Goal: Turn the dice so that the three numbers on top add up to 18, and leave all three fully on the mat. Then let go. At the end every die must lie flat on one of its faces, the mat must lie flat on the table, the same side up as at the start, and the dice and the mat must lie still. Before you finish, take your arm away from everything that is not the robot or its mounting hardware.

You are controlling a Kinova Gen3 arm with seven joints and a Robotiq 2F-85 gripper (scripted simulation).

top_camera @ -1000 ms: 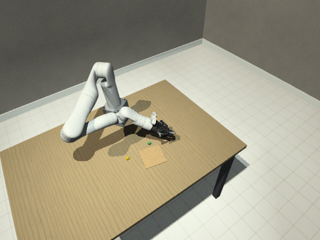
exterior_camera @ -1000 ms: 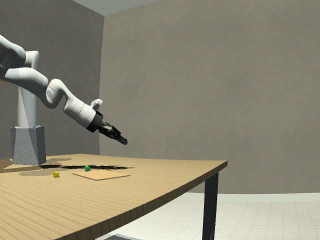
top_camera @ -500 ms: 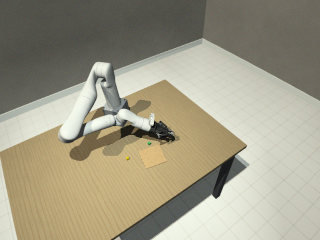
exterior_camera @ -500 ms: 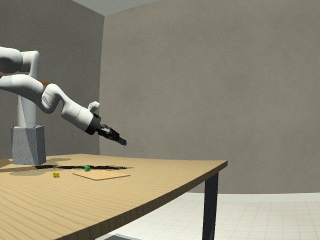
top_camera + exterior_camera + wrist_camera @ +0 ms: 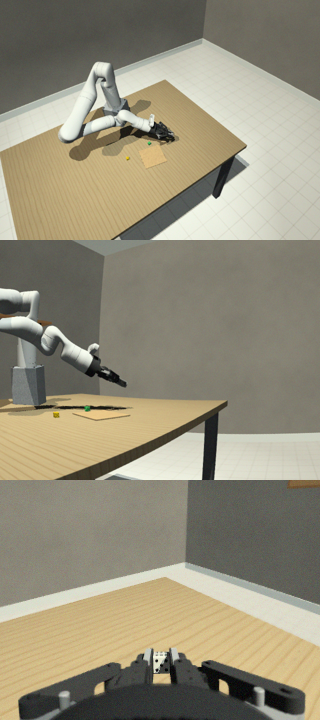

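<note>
Right now my hand is 8 cm past the green die, 11 cm to the left of it and 9 cm above it. The rest, counted from my hand: yellow die 6 cm behind, 28 cm to the right, 9 cm below; white die 1 cm ahead, 1 cm to the left, 1 cm below; tan mat 1 cm ahead, 15 cm to the right, 10 cm below.
</note>
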